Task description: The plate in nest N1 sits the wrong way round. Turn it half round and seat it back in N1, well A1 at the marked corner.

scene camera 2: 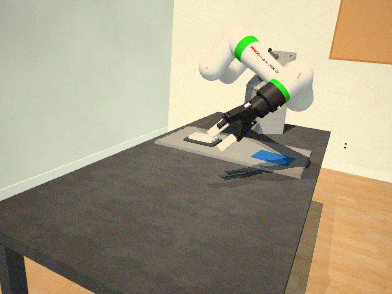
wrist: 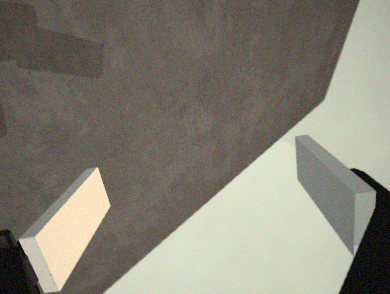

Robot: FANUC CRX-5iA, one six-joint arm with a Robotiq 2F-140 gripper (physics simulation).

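A white plate (scene camera 2: 202, 136) sits in a dark nest (scene camera 2: 205, 143) on the light grey board in scene camera 2. Its marked corner and wells are too small to make out, so which way round it sits cannot be told. My gripper (scene camera 2: 215, 140) (wrist: 197, 173) is open, with its two pale fingers wide apart and nothing between them. It is tilted, and in scene camera 2 its fingertips appear beside and partly in front of the plate's right end. The plate and nest do not show in the wrist view.
The light grey board (scene camera 2: 170, 141) lies across the far part of the dark table (scene camera 2: 150, 210) (wrist: 190, 90). A blue rectangle (scene camera 2: 272, 158) lies on the board's right part. The wrist view shows the table's edge and corner with a pale surface beyond. The arm's shadow falls on the table.
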